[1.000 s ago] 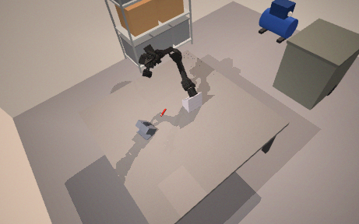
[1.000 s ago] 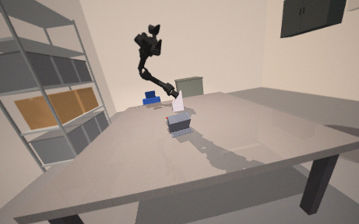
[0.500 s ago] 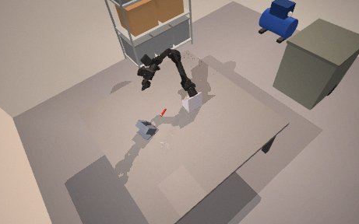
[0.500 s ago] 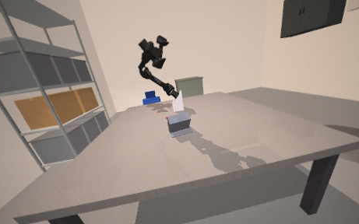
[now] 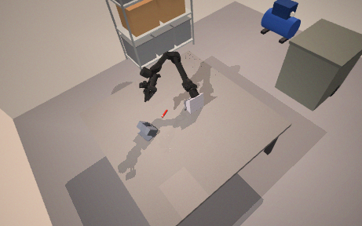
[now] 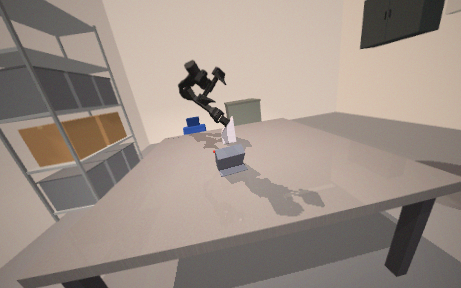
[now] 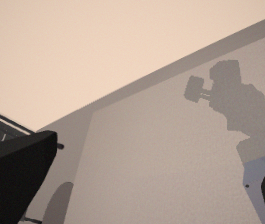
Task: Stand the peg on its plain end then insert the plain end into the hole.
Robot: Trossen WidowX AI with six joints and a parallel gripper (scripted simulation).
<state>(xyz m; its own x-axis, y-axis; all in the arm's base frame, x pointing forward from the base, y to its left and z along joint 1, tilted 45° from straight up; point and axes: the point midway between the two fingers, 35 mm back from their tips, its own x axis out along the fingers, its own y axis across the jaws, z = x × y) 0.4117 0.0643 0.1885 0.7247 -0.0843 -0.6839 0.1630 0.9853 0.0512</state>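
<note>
My gripper tip is now 140 mm past the red peg, 60 mm to the left of it and 350 mm above it. The rest, counted from my gripper tip: grey sloped panel: 60 mm ahead, 10 mm to the right, 300 mm below.
</note>
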